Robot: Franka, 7 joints.
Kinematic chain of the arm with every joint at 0, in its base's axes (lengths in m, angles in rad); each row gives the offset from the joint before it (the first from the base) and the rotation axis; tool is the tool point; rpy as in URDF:
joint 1: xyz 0 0 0.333 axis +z
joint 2: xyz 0 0 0 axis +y
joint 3: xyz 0 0 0.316 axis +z
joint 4: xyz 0.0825 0 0 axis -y
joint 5: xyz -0.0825 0 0.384 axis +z
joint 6: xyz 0 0 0 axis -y
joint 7: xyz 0.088 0 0 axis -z
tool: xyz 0 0 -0.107 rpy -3.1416 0 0
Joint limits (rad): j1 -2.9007..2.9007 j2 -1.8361..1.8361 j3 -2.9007..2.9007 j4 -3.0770..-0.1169 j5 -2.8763..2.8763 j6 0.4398..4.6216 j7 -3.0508..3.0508
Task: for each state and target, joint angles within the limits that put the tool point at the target. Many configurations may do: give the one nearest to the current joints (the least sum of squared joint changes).
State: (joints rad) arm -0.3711 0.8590 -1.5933 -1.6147 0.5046 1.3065 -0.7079
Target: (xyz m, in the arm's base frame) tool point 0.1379 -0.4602 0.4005
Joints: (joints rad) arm -0.0375 0.8090 -1.5743 -1.8684 0.4501 1.0109 -0.7079
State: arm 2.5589 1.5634 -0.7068 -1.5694 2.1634 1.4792 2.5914
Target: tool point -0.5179 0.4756 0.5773
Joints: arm 2.7480 0.6354 -0.7967 -1.2842 2.1909 1.1630 2.5914
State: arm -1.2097 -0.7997 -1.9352 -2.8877 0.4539 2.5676 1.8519
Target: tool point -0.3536 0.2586 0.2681
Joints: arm -1.4790 0.0529 -2.2520 -2.6273 0.4785 2.6977 1.8519
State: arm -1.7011 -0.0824 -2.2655 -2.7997 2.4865 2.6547 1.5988
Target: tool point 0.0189 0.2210 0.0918
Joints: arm -2.0457 -0.3225 -2.7520 -2.8489 2.4328 2.7344 1.5988
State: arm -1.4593 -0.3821 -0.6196 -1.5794 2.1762 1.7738 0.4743
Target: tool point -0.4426 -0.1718 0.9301
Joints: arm -1.6178 -0.3061 -0.9706 -1.4307 2.2453 1.9229 0.4743
